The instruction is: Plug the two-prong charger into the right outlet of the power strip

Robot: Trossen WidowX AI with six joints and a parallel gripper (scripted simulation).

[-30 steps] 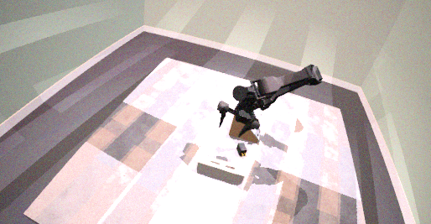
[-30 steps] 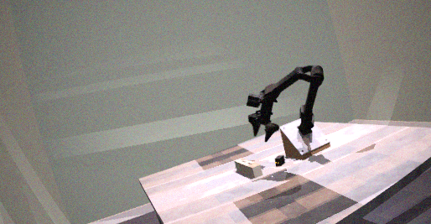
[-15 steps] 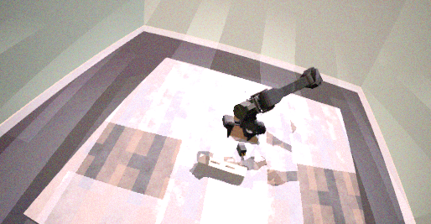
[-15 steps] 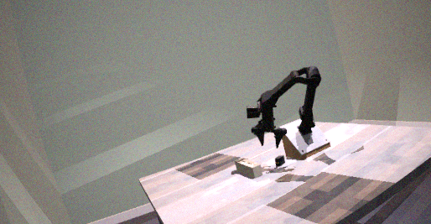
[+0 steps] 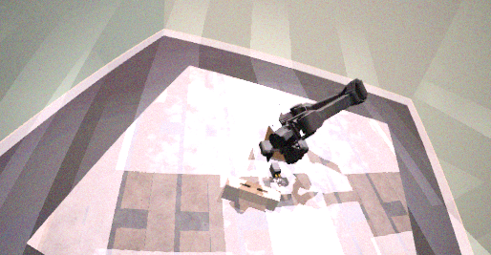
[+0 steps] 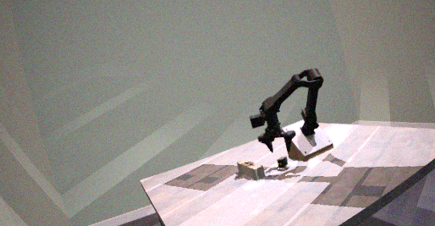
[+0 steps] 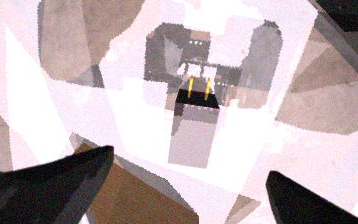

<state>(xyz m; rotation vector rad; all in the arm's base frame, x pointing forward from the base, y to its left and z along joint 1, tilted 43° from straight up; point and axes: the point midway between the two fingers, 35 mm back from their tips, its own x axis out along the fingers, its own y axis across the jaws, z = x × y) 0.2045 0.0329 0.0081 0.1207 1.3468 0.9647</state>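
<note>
Right now the charger is 50 mm below my gripper tip, 20 mm ahead of it and 10 mm to the left of it.
</note>
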